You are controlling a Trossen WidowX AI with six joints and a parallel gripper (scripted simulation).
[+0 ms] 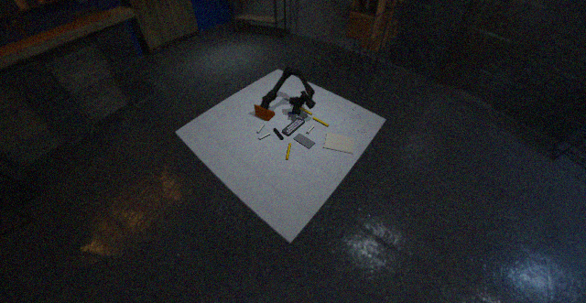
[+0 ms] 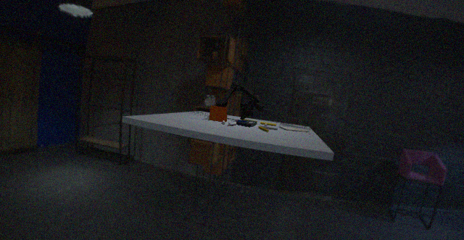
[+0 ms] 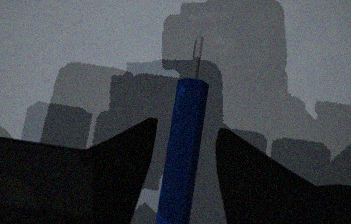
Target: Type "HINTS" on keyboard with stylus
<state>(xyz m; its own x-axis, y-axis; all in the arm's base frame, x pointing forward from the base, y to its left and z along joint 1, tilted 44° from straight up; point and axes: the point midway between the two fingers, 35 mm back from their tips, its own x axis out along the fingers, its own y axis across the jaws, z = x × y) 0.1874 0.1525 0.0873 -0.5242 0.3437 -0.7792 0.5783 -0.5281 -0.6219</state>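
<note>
The blue stylus lies 20 mm below my gripper tip, 10 mm to the right of it and 10 mm behind it. The rest, counted from my gripper tip: grey slab (270 mm ahead, 170 mm to the right, 20 mm below); grey stylus tip (40 mm behind, 30 mm to the right, 20 mm below); dark stick (250 mm to the right, 80 mm ahead, 10 mm below).
</note>
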